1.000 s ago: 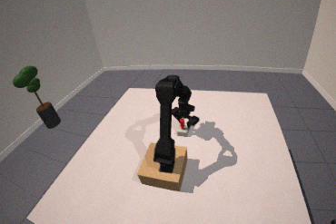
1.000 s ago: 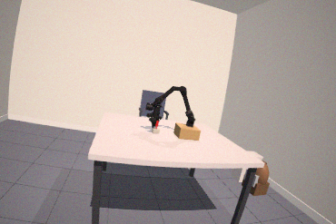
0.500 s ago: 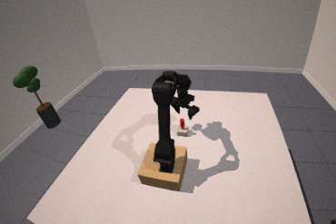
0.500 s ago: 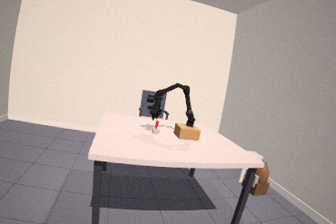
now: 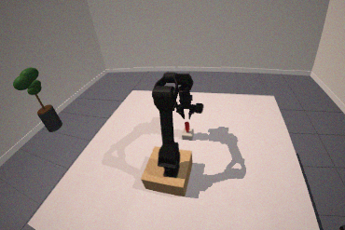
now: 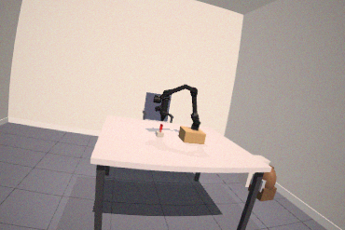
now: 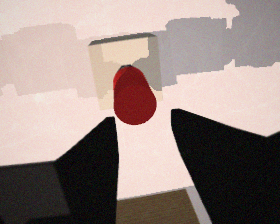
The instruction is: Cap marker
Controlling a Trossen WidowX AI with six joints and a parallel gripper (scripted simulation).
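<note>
Now: gripper tip 5 cm above the red cap. The rest, counted from my gripper tip: holder block: 12 cm below.
</note>
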